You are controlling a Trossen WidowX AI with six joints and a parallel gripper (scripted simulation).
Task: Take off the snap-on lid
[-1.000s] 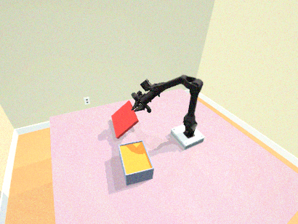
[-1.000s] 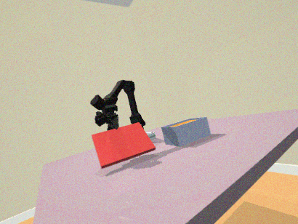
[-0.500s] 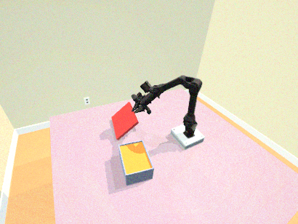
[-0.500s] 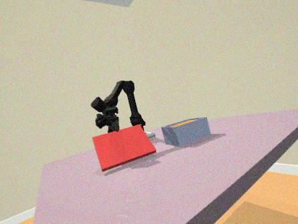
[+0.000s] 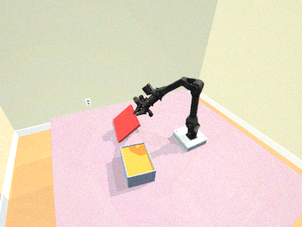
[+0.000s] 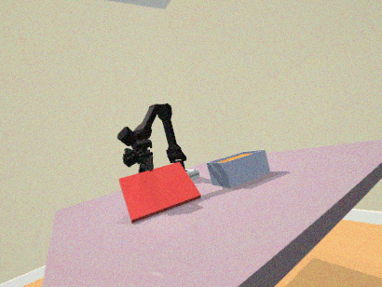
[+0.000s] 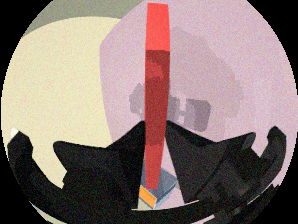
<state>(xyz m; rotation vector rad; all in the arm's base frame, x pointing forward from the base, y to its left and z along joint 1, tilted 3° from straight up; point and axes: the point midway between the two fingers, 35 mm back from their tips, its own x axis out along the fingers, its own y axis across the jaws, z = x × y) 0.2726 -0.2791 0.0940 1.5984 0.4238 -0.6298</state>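
Now: the red lid 60 mm ahead of my gripper tip, 10 mm to the right of it and 50 mm below it. The rest, counted from my gripper tip: grey-blue storage box 120 mm ahead, 330 mm to the left, 70 mm below.
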